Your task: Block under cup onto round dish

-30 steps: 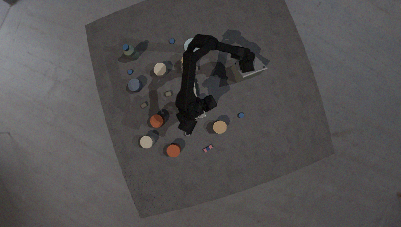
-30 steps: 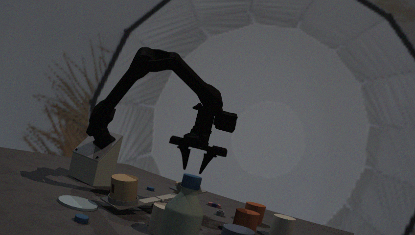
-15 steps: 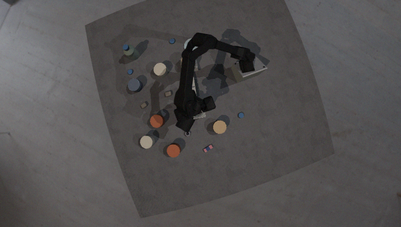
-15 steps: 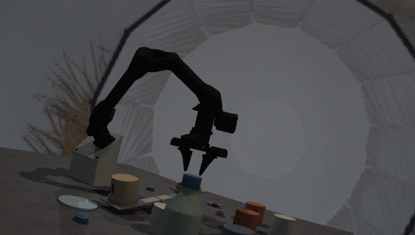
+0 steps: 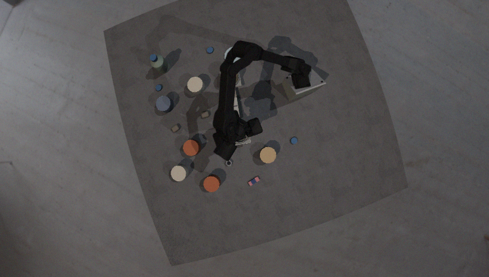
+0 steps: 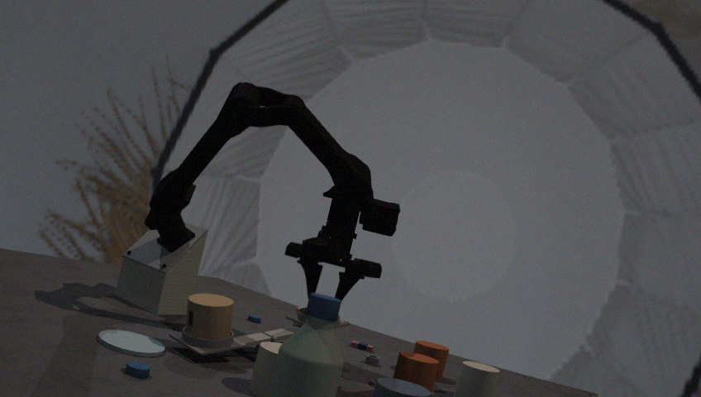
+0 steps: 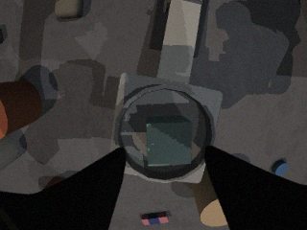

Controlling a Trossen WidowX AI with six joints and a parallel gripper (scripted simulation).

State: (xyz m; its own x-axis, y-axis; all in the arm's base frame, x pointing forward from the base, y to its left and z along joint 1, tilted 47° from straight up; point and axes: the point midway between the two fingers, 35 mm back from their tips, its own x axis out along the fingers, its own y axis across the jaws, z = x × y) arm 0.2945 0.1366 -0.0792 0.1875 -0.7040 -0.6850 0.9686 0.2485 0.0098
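The grey-green block lies 20 mm below my gripper tip. From my gripper tip the other things lie so: red-blue piece 20 mm behind, 220 mm to the left, 100 mm below; then nut 70 mm ahead, 120 mm to the left, 100 mm below; then round dish 50 mm behind, 370 mm to the right, 100 mm below.
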